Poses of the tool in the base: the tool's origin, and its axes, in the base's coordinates. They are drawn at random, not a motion.
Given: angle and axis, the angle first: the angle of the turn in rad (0 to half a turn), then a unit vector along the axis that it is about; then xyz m.
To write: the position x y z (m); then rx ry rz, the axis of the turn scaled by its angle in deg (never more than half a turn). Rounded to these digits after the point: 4 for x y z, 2 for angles.
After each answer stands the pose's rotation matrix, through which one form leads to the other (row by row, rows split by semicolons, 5 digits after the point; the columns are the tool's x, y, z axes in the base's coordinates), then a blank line. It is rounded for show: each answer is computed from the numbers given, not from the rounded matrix.
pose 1, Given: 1.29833 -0.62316 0.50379 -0.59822 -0.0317 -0.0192 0.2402
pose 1, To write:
-0.0317 -0.0192 0.2402 -46.36 37.48 -44.50
0.55293 0.34669 0.75767; -0.80561 0.45461 0.37990; -0.21274 -0.82045 0.53067

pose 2, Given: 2.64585 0.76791 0.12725 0.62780 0.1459 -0.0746 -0.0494
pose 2, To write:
0.1459 -0.0746 -0.0494 116.41 19.29 95.17
0.22875 -0.11497 0.96667; 0.48230 -0.84918 -0.21513; 0.84561 0.51544 -0.13881

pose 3, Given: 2.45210 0.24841 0.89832 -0.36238 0.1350 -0.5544 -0.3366
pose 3, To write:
0.1350 -0.5544 -0.3366 34.90 126.21 -50.91
-0.66225 0.62585 0.41199; 0.16480 0.65804 -0.73473; -0.73093 -0.41868 -0.53893

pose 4, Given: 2.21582 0.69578 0.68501 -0.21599 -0.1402 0.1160 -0.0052
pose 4, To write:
-0.1402 0.1160 -0.0052 88.33 86.97 -27.42
0.17395 0.93576 0.30675; 0.59057 0.15014 -0.79290; -0.78801 0.31908 -0.52652

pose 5, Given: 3.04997 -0.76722 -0.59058 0.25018 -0.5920 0.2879 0.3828
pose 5, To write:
-0.5920 0.2879 0.3828 -134.07 -103.20 43.72
0.17898 0.88142 -0.43712; 0.92720 -0.29970 -0.22469; -0.32905 -0.36508 -0.87089

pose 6, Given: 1.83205 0.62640 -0.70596 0.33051 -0.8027 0.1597 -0.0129
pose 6, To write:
-0.8027 0.1597 -0.0129 65.75 -74.10 34.69
0.23544 -0.87573 -0.42150; -0.23714 0.36882 -0.89874; 0.94251 0.31155 -0.12084

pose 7, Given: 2.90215 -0.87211 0.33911 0.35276 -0.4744 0.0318 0.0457
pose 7, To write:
-0.4744 0.0318 0.0457 -145.01 56.39 58.66
0.52797 -0.66670 -0.52608; -0.49938 -0.74476 0.44266; -0.68693 0.02900 -0.72614

